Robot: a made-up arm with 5 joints. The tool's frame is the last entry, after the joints.
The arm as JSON. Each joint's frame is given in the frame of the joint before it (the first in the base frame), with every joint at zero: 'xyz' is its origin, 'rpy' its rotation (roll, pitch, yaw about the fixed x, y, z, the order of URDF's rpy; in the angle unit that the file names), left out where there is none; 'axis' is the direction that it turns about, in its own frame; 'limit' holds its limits. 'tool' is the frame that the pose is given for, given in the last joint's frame.
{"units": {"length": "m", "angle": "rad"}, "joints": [
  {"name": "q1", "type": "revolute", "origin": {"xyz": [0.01, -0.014, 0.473]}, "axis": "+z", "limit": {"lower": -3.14, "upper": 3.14}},
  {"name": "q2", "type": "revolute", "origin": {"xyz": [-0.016, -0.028, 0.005], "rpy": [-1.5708, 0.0, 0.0]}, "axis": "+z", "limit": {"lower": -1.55, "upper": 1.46}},
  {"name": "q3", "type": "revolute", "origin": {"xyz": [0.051, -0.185, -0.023]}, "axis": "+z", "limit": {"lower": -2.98, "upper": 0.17}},
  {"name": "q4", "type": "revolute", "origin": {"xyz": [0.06, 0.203, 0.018]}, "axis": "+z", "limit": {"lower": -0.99, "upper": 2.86}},
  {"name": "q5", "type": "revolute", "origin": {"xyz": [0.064, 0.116, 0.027], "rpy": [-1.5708, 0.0, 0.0]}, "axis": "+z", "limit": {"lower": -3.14, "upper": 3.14}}
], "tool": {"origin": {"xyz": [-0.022, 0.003, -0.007], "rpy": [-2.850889, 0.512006, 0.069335]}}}
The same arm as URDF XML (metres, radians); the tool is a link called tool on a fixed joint. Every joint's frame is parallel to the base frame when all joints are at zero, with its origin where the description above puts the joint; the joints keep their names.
<robot name="arm">
<link name="base_link"/>
<link name="link1"/>
<link name="link2"/>
<link name="link3"/>
<link name="link4"/>
<link name="link5"/>
<link name="tool"/>
<joint name="q1" type="revolute"><parent link="base_link"/><child link="link1"/><origin xyz="0.01 -0.014 0.473" rpy="0 0 0"/><axis xyz="0 0 1"/><limit lower="-3.14" upper="3.14"/></joint>
<joint name="q2" type="revolute"><parent link="link1"/><child link="link2"/><origin xyz="-0.016 -0.028 0.005" rpy="0 0 0"/><axis xyz="0 1 0"/><limit lower="-1.55" upper="1.46"/></joint>
<joint name="q3" type="revolute"><parent link="link2"/><child link="link3"/><origin xyz="0.051 -0.023 0.185" rpy="0 0 0"/><axis xyz="0 1 0"/><limit lower="-2.98" upper="0.17"/></joint>
<joint name="q4" type="revolute"><parent link="link3"/><child link="link4"/><origin xyz="0.06 0.018 -0.203" rpy="0 0 0"/><axis xyz="0 1 0"/><limit lower="-0.99" upper="2.86"/></joint>
<joint name="q5" type="revolute"><parent link="link4"/><child link="link5"/><origin xyz="0.064 0.027 -0.116" rpy="0 0 0"/><axis xyz="0 0 -1"/><limit lower="-3.14" upper="3.14"/></joint>
<joint name="tool_joint" type="fixed"><parent link="link5"/><child link="tool"/><origin xyz="-0.022 -0.003 0.007" rpy="0.2907 -0.512 -0.0693"/></joint>
</robot>

